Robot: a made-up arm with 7 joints.
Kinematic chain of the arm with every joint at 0, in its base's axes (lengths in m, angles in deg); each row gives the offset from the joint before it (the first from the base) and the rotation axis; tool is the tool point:
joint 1: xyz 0 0 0.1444 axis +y
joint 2: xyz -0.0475 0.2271 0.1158 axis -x
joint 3: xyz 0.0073 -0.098 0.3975 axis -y
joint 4: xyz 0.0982 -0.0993 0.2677 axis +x
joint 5: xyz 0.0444 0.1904 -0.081 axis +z
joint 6: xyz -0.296 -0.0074 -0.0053 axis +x
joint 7: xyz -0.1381 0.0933 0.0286 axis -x
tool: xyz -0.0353 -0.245 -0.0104
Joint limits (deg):
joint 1: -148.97..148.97
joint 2: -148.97..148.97
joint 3: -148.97..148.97
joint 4: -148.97..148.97
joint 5: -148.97..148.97
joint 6: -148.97..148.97
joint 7: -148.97..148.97
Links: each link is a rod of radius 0.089 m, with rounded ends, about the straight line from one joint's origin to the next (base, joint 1, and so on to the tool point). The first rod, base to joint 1, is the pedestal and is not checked.
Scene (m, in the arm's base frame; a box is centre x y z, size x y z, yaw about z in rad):
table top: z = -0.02
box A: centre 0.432 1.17 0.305 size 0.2 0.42 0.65 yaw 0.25
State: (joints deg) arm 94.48 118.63 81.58 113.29 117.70 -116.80 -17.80
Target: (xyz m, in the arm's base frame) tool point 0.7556 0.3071 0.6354
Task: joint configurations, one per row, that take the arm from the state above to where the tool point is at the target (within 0.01 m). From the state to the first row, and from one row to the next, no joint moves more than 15 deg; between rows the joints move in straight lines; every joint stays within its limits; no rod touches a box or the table.
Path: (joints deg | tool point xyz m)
1: 82.30 113.85 89.90 117.35 110.13 -116.80 -24.55 | -0.0556 0.9475 0.2012
2: 70.12 109.08 98.22 121.41 102.55 -116.81 -31.31 | -0.0338 0.9160 0.2383
3: 57.94 104.30 106.54 125.47 94.98 -116.81 -38.06 | -0.0359 0.8754 0.2757
4: 45.76 99.53 114.86 129.53 87.40 -116.82 -44.82 | -0.0581 0.8266 0.3033
5: 33.58 94.75 123.18 133.59 79.83 -116.82 -51.57 | -0.0922 0.7705 0.3136
6: 39.71 81.27 117.71 123.51 86.73 -116.86 -45.04 | 0.0671 0.8036 0.4588
7: 45.84 67.79 112.25 113.44 93.63 -116.89 -38.52 | 0.2558 0.7631 0.5779
8: 51.97 54.32 106.79 103.36 100.52 -116.93 -31.99 | 0.4489 0.6561 0.6503
9: 58.10 40.84 101.32 93.29 107.42 -116.96 -25.46 | 0.6219 0.4980 0.6684
10: 64.23 27.36 95.86 83.21 114.32 -117.00 -18.93 | 0.7555 0.3071 0.6354

